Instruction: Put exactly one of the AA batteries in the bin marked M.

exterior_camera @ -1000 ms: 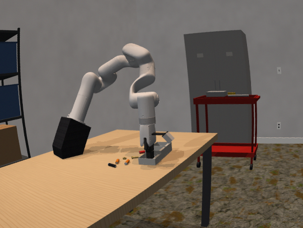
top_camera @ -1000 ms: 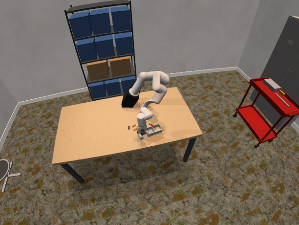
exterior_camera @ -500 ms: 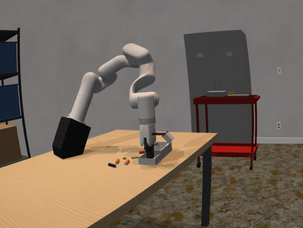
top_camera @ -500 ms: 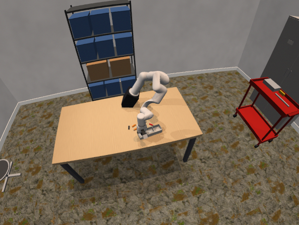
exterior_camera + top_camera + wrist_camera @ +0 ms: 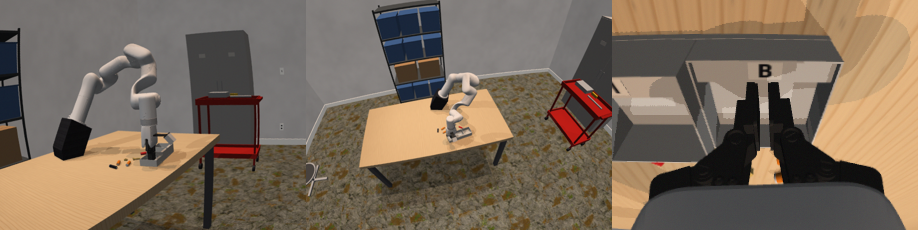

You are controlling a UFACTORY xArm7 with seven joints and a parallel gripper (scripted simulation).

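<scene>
Right now my hand is 2 cm past the bin tray, 8 cm to the right of it and 1 cm above it. The rest, counted from my hand: brass bolt (11 cm behind, 1 cm to the left, 3 cm below); then brass nut (15 cm behind, 2 cm to the right, 3 cm below); then red AA battery (13 cm behind, 11 cm to the left, 3 cm below).
</scene>
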